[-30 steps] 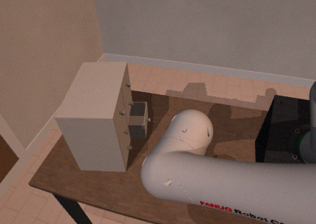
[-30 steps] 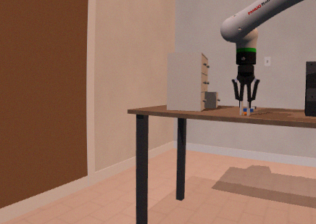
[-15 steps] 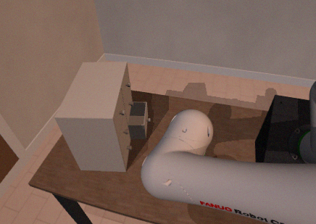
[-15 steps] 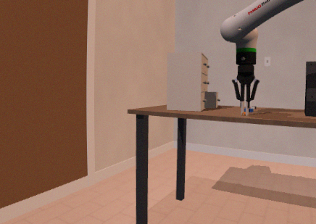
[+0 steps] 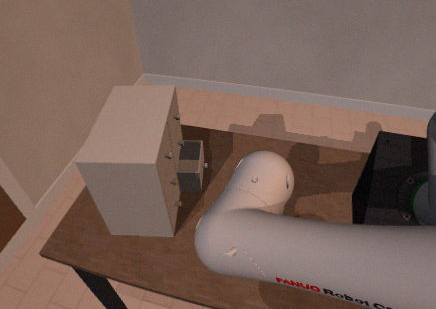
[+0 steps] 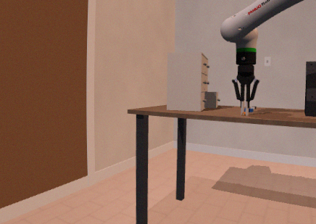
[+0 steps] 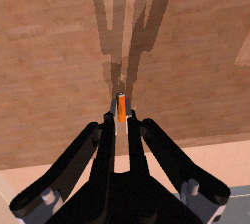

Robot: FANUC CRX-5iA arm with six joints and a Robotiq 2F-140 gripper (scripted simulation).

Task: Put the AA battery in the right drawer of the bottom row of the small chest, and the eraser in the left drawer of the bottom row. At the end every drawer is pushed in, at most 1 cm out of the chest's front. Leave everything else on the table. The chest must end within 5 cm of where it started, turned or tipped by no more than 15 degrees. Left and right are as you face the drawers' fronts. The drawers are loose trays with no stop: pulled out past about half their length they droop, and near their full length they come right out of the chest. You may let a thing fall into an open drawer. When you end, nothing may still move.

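The blue AA battery lies 2 cm ahead of my hand, 19 cm to the right of it and 2 cm below it. Also, from my hand: orange AA battery 3 cm below; then eraser 39 cm to the right, 3 cm below.
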